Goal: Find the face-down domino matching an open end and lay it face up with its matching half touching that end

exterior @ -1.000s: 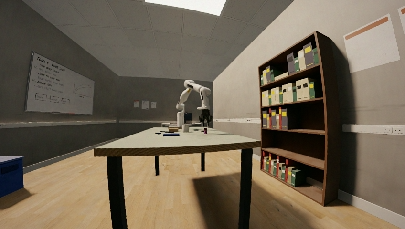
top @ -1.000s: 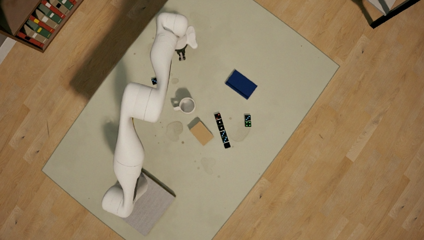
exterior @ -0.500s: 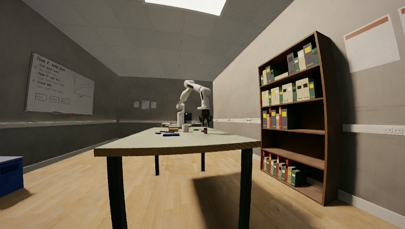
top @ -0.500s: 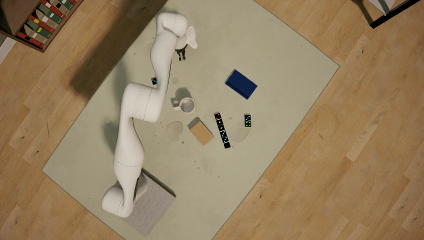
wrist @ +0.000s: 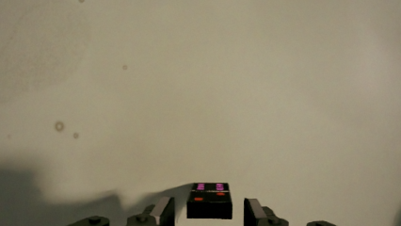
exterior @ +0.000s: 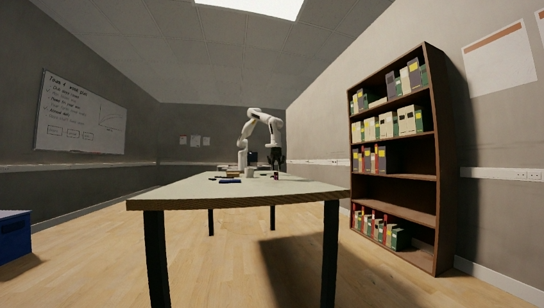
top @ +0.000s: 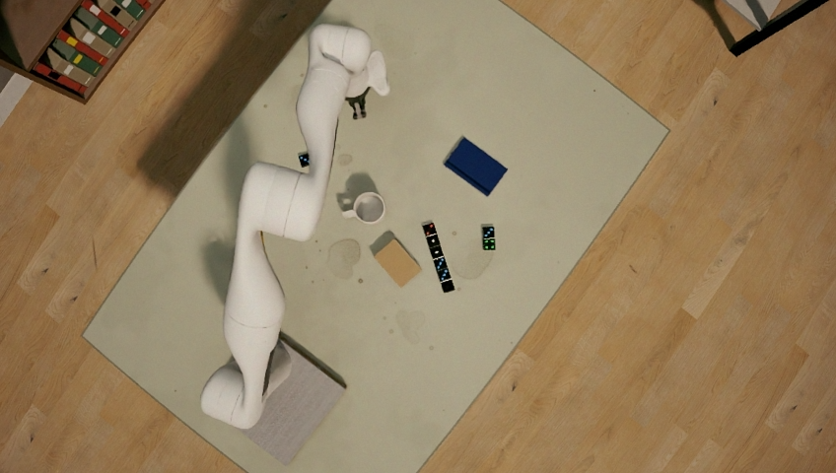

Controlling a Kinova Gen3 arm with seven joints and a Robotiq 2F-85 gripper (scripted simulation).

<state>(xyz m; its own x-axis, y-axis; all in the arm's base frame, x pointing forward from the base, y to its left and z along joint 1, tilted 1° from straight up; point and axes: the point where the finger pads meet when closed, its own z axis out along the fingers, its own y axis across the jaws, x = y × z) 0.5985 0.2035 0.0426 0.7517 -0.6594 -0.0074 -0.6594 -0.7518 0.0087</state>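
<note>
Now: hand 50 mm above the domino. From my hand the other things lie so: white mug 180 mm behind, 170 mm to the right, 50 mm below; tan block 240 mm behind, 290 mm to the right, 60 mm below.
</note>
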